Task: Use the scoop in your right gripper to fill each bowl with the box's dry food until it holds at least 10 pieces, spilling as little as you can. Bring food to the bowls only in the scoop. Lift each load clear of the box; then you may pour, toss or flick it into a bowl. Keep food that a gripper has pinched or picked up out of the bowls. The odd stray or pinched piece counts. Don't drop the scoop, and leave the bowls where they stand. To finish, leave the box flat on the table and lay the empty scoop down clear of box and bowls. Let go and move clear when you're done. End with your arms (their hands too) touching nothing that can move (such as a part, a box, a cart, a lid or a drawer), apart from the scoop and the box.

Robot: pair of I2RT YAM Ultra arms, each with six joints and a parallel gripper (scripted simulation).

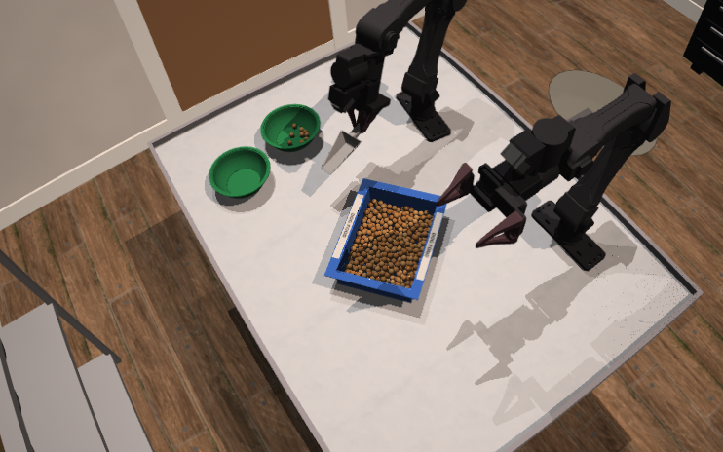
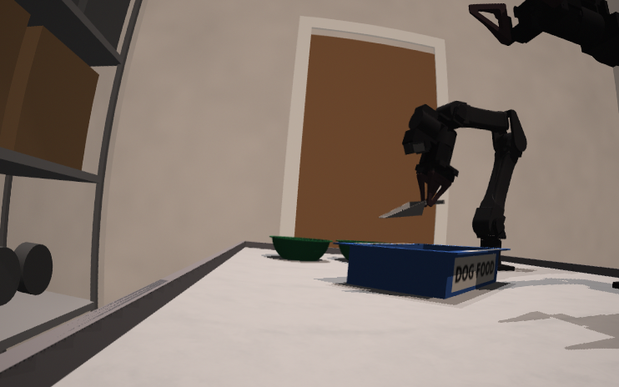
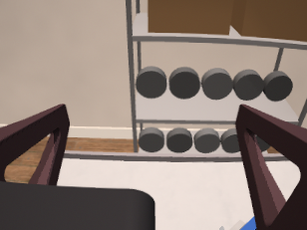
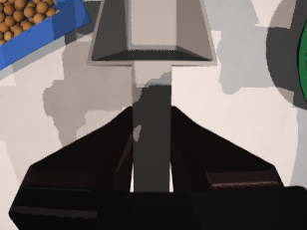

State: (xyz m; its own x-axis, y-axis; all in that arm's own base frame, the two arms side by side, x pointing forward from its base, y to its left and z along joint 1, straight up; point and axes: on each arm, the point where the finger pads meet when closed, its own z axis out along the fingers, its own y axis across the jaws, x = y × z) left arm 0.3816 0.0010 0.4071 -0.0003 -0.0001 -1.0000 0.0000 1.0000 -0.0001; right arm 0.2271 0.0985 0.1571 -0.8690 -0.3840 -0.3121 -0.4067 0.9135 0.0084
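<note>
My right hand is 40 mm short of the grey scoop, 20 mm above it and 10 mm to the right of it.
</note>
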